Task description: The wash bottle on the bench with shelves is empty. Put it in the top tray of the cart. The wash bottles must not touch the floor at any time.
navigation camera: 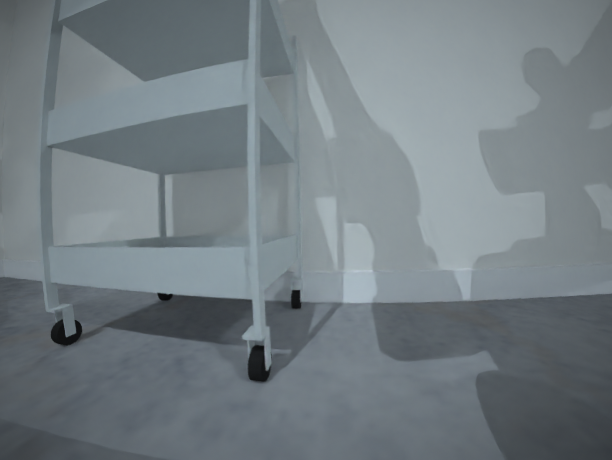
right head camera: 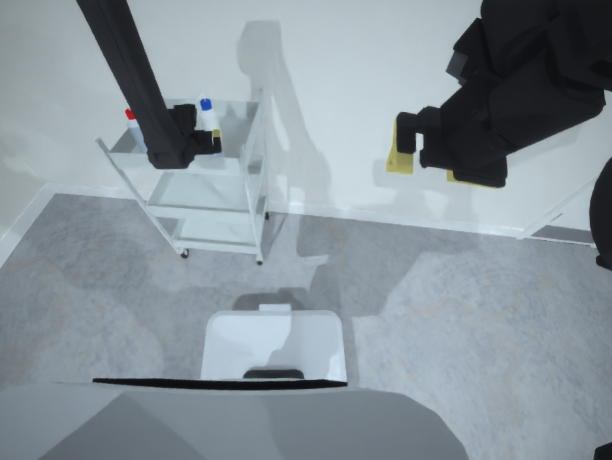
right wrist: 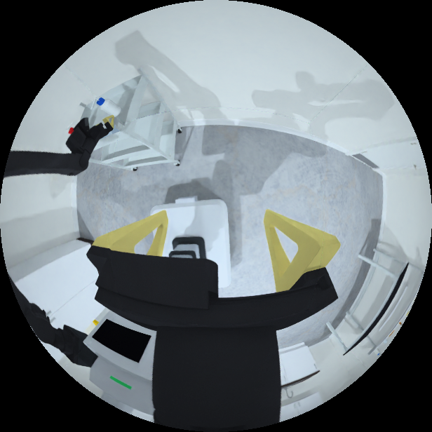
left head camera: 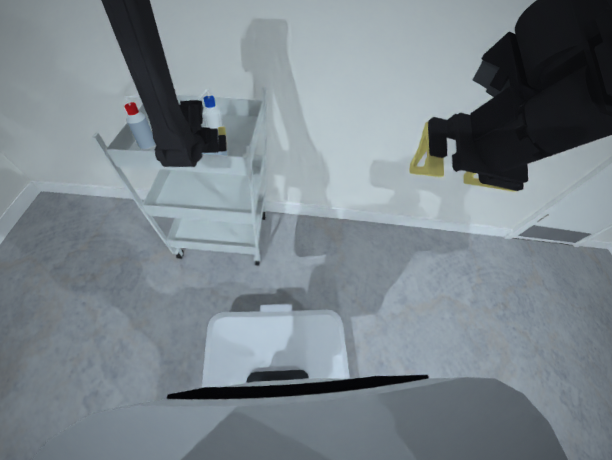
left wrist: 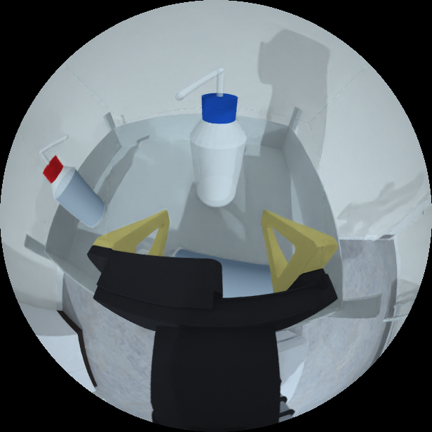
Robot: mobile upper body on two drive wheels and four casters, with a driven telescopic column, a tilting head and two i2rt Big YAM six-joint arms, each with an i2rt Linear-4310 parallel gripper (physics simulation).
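Places are measured from the left arm's base along level axes (x ahead, y left, z up), in metres.
Pixels of known places: left gripper, fingertip midpoint: (right head camera: 205, 137); right gripper, fingertip midpoint: (right head camera: 418, 171) (left head camera: 438, 174).
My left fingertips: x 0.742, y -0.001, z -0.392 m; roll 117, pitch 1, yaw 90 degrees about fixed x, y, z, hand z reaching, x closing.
Note:
For each thing: its top centre in the pictures, then the offset to it from my left fingertips. "*": a spot on its surface instead.
- white wash bottle with a blue cap, middle of its top: (left head camera: 204, 89) (right head camera: 200, 93) dx +0.066, dy +0.004, dz +0.115 m
- cart's top tray, surface spot: (left head camera: 131, 159) * dx -0.084, dy +0.228, dz -0.027 m
- grey-blue wash bottle with a red cap, middle of its top: (left head camera: 129, 94) dx +0.038, dy +0.222, dz +0.115 m
A white wash bottle with a blue cap (left head camera: 212, 116) (right head camera: 210, 120) (left wrist: 218, 162) stands upright in the cart's top tray (left head camera: 131, 159) (left wrist: 145, 127). A grey-blue wash bottle with a red cap (left head camera: 140, 132) (left wrist: 82, 200) stands at the tray's left. Another grey-blue bottle body (left wrist: 245, 277) shows low in the left wrist view, mostly hidden behind my left gripper (left head camera: 221, 139) (right head camera: 216, 141) (left wrist: 215, 214). That gripper is open and empty, over the tray's near part, with the blue-capped bottle apart from and beyond its fingers. My right gripper (left head camera: 449, 175) (right head camera: 429, 174) (right wrist: 215, 214) is open and empty, off to the right.
The cart (navigation camera: 254, 165) stands on casters near the wall, with two lower trays. A white rounded base (left head camera: 235, 345) is below the head. A pale barred structure (right wrist: 377, 262) stands at the right edge of the right wrist view. A door is at the far right.

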